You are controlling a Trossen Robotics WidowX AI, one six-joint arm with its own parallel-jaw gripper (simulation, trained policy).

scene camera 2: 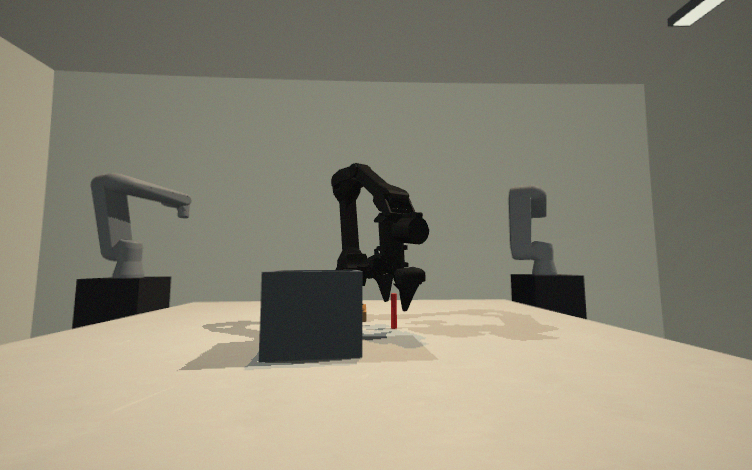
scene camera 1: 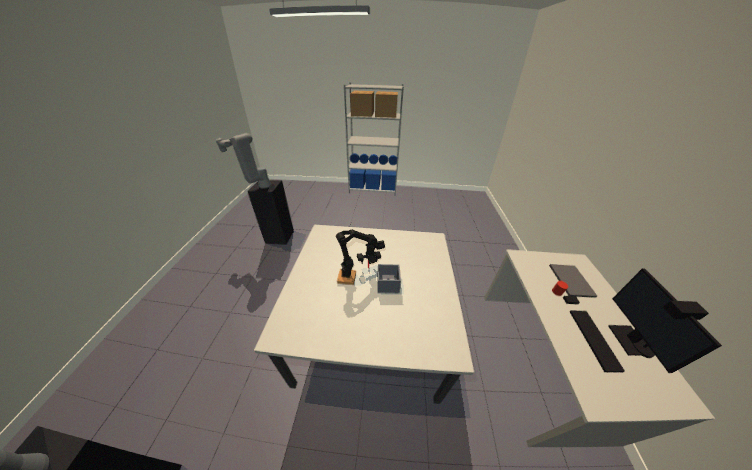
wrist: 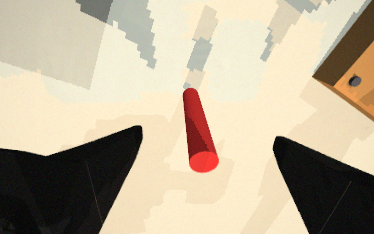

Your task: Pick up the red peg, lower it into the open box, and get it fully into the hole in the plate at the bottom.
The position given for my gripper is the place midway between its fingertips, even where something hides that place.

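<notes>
There is my gripper, which I see at (scene camera 2: 395,306) and, in the wrist view, at (wrist: 207,137). I also see a red peg (wrist: 202,154). Then there is a dark grey box (scene camera 2: 305,315), and in the wrist view that box is out of frame.
</notes>
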